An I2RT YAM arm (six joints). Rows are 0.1 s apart.
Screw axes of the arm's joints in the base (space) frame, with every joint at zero. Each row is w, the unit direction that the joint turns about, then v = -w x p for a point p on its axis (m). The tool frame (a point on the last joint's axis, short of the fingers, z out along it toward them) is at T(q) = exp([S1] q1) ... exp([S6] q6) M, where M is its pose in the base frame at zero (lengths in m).
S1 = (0, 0, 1, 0, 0, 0)
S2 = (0, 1, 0, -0.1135, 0, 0.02)
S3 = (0, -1, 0, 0.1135, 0, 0.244)
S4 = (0, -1, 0, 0.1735, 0, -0.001)
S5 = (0, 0, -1, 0, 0.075, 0)
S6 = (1, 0, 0, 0, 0.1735, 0)
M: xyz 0.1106 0 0.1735 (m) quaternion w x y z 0.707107 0 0.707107 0
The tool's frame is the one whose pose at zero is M.
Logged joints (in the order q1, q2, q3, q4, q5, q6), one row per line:
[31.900 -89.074 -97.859 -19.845 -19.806 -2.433]
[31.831 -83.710 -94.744 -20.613 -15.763 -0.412]
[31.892 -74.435 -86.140 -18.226 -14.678 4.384]
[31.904 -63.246 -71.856 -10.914 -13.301 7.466]
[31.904 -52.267 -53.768 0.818 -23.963 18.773]
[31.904 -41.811 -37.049 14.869 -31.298 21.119]
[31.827 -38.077 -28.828 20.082 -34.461 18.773]
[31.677 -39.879 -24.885 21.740 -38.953 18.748]
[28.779 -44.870 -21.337 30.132 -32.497 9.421]
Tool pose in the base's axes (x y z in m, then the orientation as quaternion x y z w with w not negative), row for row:
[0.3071 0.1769 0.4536 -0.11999 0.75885 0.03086 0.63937]
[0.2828 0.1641 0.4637 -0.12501 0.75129 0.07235 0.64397]
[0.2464 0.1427 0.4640 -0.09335 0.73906 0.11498 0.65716]
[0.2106 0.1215 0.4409 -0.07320 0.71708 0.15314 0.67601]
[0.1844 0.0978 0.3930 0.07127 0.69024 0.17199 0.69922]
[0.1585 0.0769 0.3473 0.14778 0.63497 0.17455 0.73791]
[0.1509 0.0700 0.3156 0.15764 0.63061 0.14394 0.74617]
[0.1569 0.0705 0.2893 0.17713 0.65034 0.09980 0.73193]
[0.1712 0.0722 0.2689 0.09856 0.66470 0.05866 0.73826]
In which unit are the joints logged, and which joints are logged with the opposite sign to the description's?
The joints are logged in degrees. Opposite sign: q2, q3, q5.
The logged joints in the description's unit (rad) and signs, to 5 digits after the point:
[0.55676 1.55463 1.70796 -0.34636 0.34568 -0.04246]
[0.55556 1.46102 1.65359 -0.35976 0.27512 -0.00719]
[0.55662 1.29914 1.50343 -0.31810 0.25618 0.07652]
[0.55683 1.10385 1.25412 -0.19049 0.23215 0.13031]
[0.55683 0.91223 0.93843 0.01428 0.41823 0.32765]
[0.55683 0.72974 0.64663 0.25951 0.54625 0.36860]
[0.55549 0.66457 0.50314 0.35050 0.60146 0.32765]
[0.55287 0.69602 0.43433 0.37943 0.67986 0.32721]
[0.50229 0.78313 0.37240 0.52590 0.56718 0.16443]

